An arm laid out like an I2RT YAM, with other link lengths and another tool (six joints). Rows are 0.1 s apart.
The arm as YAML. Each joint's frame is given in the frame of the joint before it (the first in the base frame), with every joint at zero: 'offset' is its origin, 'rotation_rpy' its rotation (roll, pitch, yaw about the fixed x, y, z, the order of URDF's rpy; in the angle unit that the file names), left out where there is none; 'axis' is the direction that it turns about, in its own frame. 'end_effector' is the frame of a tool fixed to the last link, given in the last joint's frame.
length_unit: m
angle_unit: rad
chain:
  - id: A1
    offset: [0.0, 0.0, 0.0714]
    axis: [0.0, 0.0, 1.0]
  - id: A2
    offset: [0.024, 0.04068, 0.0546]
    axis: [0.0, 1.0, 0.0]
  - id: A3
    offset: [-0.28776, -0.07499, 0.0]
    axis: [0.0, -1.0, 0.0]
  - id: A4
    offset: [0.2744, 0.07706, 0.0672]
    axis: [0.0, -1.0, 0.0]
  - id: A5
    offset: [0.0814, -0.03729, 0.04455]
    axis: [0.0, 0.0, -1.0]
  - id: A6
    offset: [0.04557, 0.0, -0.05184]
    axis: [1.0, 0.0, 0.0]
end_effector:
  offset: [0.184, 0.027, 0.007]
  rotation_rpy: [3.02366, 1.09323, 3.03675]
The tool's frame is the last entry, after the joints.
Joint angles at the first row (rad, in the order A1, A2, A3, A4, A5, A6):
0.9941, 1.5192, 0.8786, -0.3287, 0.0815, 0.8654
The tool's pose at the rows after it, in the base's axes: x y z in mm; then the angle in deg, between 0 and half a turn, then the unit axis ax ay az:
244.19 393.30 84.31 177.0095 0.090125 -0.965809 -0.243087
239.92 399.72 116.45 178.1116 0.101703 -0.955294 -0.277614
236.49 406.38 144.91 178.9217 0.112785 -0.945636 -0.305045
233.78 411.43 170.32 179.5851 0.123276 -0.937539 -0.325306
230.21 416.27 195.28 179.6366 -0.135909 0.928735 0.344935
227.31 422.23 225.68 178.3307 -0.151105 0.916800 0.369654
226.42 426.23 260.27 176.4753 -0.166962 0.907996 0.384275
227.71 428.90 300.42 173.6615 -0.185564 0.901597 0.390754
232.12 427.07 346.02 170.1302 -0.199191 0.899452 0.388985
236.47 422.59 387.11 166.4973 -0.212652 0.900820 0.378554
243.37 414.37 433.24 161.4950 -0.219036 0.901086 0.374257
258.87 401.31 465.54 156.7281 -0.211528 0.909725 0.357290
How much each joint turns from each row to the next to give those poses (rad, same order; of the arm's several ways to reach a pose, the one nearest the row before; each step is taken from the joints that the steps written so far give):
-0.0001, -0.0664, -0.0036, 0.0011, -0.0471, -0.0018
0.0000, -0.0671, 0.0052, -0.0007, -0.0312, 0.0031
0.0006, -0.0439, 0.0203, -0.0067, -0.0274, 0.0017
-0.0006, -0.0309, 0.0291, -0.0156, -0.0228, -0.0024
0.0008, -0.0279, 0.0275, -0.0099, -0.0226, -0.0053
-0.0007, -0.0273, 0.0319, 0.0018, -0.0255, -0.0069
0.0001, -0.0157, 0.0650, -0.0308, -0.0106, -0.0203
0.0008, -0.0029, 0.0973, -0.0532, 0.0042, -0.0386
-0.0010, 0.0103, 0.1359, -0.0861, 0.0235, -0.0462
0.0000, 0.0228, 0.1448, -0.0944, 0.0324, -0.0564
-0.0009, 0.0190, 0.1395, -0.0674, 0.0478, -0.0508
-0.0139, 0.0299, 0.1241, -0.0643, 0.0632, -0.0497

